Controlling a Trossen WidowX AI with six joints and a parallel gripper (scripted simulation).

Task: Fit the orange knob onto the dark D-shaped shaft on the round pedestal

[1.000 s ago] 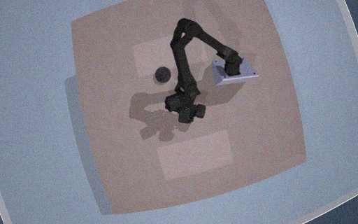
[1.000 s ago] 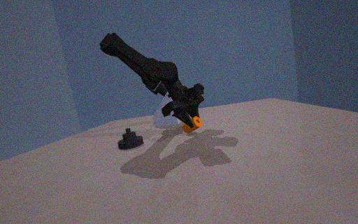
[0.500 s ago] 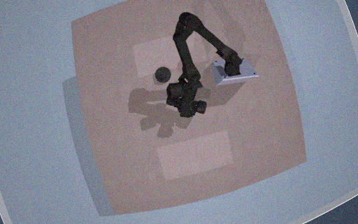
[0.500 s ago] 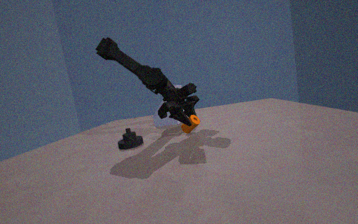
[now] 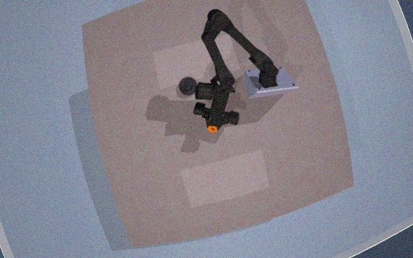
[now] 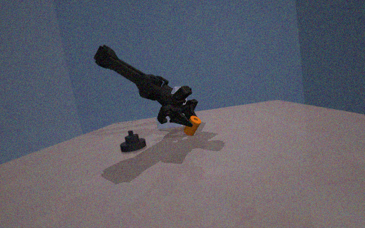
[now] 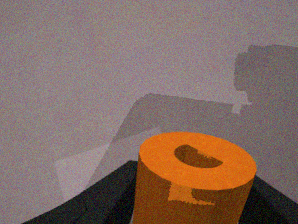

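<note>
Right now my gripper tip is 10 mm past the orange knob, 20 mm to the left of it and 10 mm above it. Round my gripper tip: dark pedestal 60 mm ahead, 210 mm to the right, 10 mm below.
</note>
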